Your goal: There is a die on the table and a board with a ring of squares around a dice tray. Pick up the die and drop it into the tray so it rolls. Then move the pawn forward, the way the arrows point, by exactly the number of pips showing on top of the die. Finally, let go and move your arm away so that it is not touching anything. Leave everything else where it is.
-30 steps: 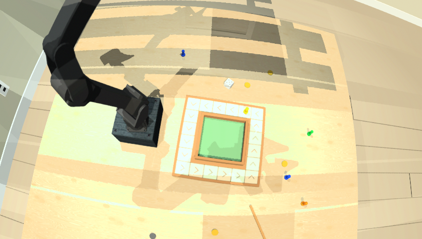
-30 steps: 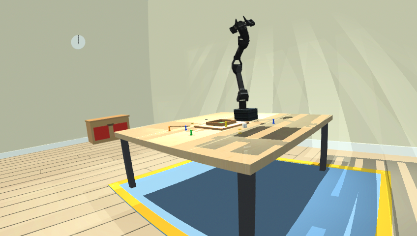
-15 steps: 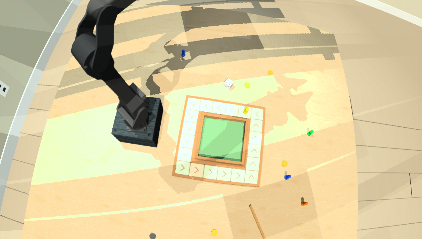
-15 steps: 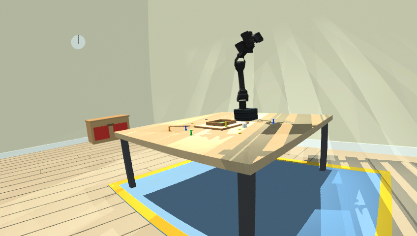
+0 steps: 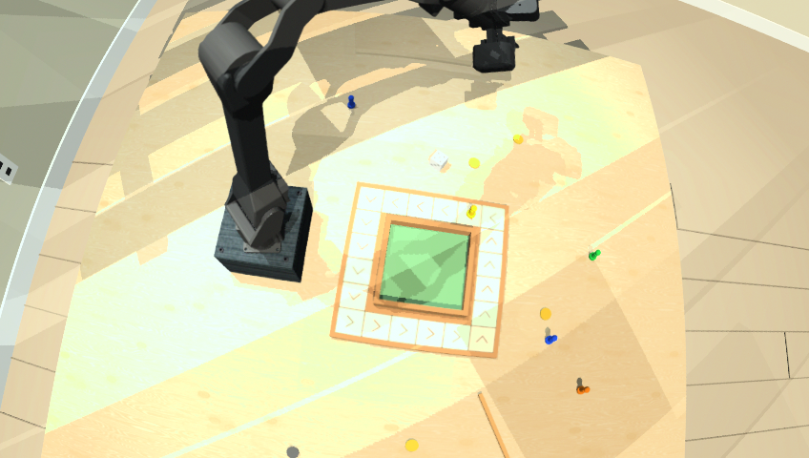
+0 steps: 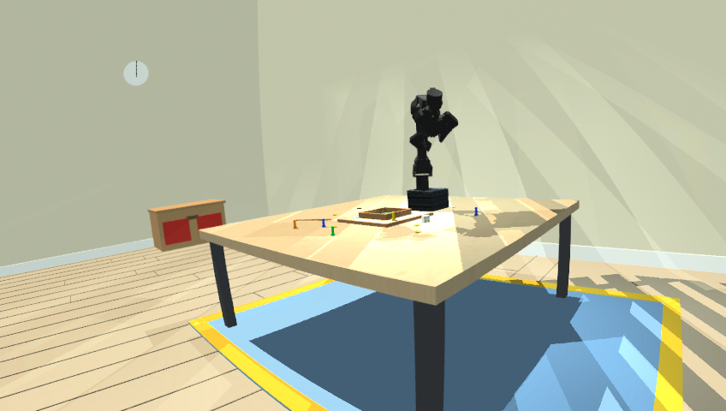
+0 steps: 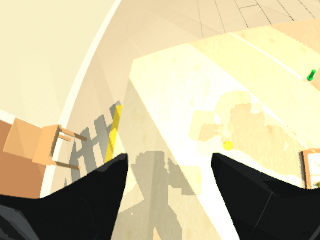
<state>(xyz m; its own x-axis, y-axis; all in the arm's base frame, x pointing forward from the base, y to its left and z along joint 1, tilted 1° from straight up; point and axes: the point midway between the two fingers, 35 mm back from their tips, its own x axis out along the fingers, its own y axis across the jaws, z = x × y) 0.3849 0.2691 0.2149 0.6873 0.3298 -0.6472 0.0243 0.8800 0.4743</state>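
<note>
Now: the white die 26 cm below my gripper tip, 11 cm to the right of it and 10 cm behind it. The rest, counted from my gripper tip: green dice tray (32 cm to the right, 27 cm below, 14 cm behind); green pawn (30 cm to the right, 26 cm below, 20 cm ahead); yellow pawn (25 cm below, 22 cm to the right, 5 cm behind).
</note>
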